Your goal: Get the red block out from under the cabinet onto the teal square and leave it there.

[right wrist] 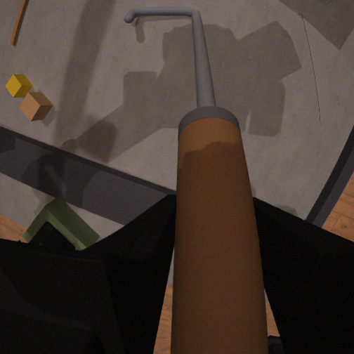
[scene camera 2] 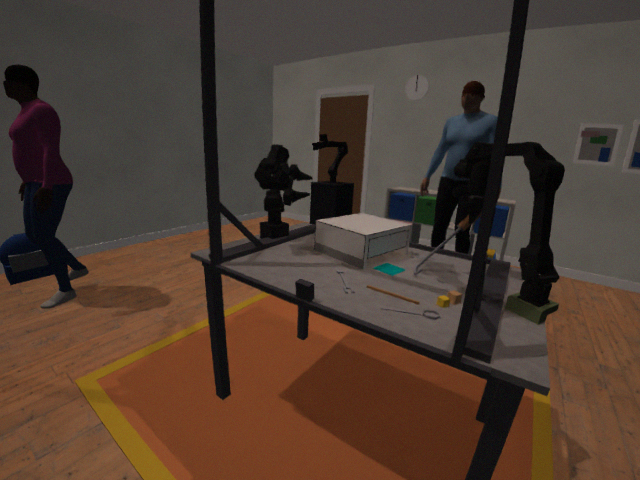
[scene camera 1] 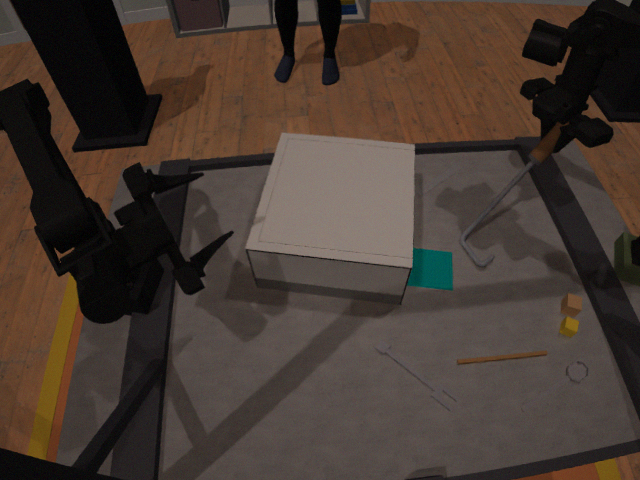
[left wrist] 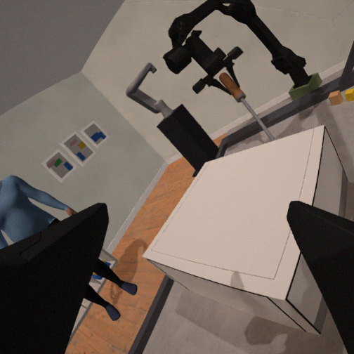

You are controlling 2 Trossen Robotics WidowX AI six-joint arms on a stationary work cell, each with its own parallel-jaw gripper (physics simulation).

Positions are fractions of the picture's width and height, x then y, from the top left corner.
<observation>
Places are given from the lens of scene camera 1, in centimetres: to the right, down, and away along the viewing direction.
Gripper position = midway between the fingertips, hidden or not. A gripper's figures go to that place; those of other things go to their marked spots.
left gripper (scene camera 1: 0.34,0.42): -14, -5, 59
right gripper (scene camera 1: 0.86,0.31): 44, -18, 76
</observation>
